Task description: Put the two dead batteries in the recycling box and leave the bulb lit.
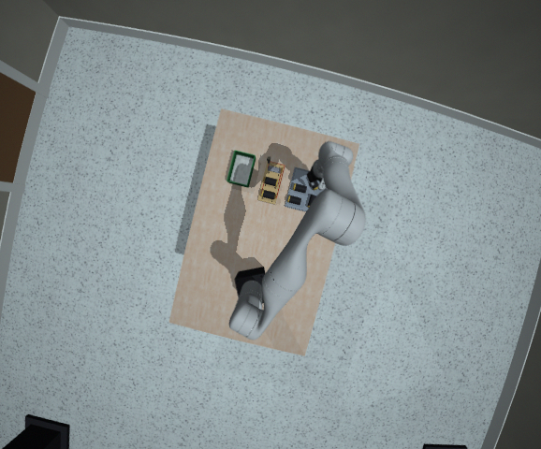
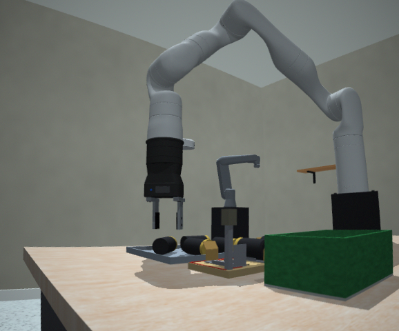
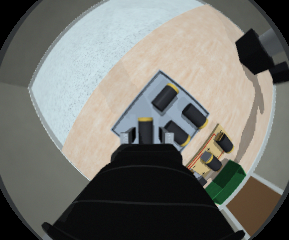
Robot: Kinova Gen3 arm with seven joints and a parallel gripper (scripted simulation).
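My hand is 70 mm above the grey tray, 40 mm past it and 20 mm to the right of it. The rest, counted from my hand: green recycling box: 360 mm to the left, 50 mm below, 20 mm ahead.
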